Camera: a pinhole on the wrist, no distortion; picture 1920 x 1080 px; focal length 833.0 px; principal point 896.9 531.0 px. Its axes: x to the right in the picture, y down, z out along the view. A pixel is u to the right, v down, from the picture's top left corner.
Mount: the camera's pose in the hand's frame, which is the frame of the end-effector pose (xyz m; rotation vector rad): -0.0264 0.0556 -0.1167 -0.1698 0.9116 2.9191
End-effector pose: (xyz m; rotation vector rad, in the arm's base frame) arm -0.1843 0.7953 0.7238 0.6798 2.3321 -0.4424
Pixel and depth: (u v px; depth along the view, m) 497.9 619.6 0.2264
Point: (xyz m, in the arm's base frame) -0.0828 0.9007 0.5930
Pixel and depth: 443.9 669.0 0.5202
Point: 0.0371 0.8984 0.2671
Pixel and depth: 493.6 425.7 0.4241
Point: 0.0246 1.0094 0.4164
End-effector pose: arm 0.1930 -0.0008 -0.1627 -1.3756 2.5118 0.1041
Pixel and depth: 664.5 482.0 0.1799
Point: 0.0566 0.0871 -0.2062
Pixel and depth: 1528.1 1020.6 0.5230
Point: 0.4348 0.5514 -0.4504
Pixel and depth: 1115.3 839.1 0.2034
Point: 0.1697 0.1617 -0.2234
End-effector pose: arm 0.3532 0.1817 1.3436 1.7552 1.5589 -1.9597
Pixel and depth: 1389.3 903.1 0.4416
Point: 0.3470 -0.3000 1.4582
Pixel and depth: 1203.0 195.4 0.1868
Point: 0.5428 0.0301 1.2882
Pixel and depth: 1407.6 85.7 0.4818
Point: 0.7536 -0.3244 1.2491
